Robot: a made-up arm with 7 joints.
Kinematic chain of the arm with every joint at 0, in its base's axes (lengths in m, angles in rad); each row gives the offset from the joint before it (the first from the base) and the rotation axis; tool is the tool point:
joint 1: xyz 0 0 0.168 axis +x
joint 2: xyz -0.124 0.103 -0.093 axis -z
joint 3: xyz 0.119 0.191 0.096 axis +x
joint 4: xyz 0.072 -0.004 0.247 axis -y
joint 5: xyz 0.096 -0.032 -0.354 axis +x
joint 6: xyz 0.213 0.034 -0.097 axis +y
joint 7: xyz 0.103 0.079 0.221 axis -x
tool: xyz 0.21 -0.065 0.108
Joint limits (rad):
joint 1: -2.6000..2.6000
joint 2: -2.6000..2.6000
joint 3: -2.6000..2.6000
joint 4: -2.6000..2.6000
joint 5: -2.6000..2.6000
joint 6: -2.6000..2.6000
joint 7: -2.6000..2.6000
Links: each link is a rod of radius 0.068 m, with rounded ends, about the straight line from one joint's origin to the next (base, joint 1, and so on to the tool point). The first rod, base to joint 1, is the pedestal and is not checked.
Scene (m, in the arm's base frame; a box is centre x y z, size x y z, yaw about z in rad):
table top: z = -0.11
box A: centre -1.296 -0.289 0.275 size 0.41 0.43 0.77 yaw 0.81
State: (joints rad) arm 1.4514 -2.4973 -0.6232 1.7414 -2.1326 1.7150 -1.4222
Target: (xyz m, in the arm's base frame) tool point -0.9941 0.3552 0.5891
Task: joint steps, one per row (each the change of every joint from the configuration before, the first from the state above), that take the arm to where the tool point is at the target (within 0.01 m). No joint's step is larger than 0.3 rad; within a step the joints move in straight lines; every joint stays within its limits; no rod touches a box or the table.
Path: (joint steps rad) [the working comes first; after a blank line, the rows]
Joints at the target: 0.4145 -1.5062 -1.6317 1.2890 -2.5088 1.6205 -1.4536
Straight joint move there: touches box A.

1: -0.2771 0.2225 -0.0141 -0.1418 0.1255 0.2230 0.1397
2: -0.2772 0.2225 -0.0142 -0.1418 0.1255 0.2229 0.1397
3: -0.1206 0.1365 -0.2450 -0.0422 -0.1568 -0.1351 -0.0777
4: -0.1207 0.1365 -0.2451 -0.0422 -0.1568 -0.1351 -0.0777
5: -0.1206 0.1366 -0.2451 -0.0422 -0.1568 -0.1351 -0.0777
6: -0.1207 0.1365 -0.2450 -0.0422 -0.1568 -0.1351 -0.0777

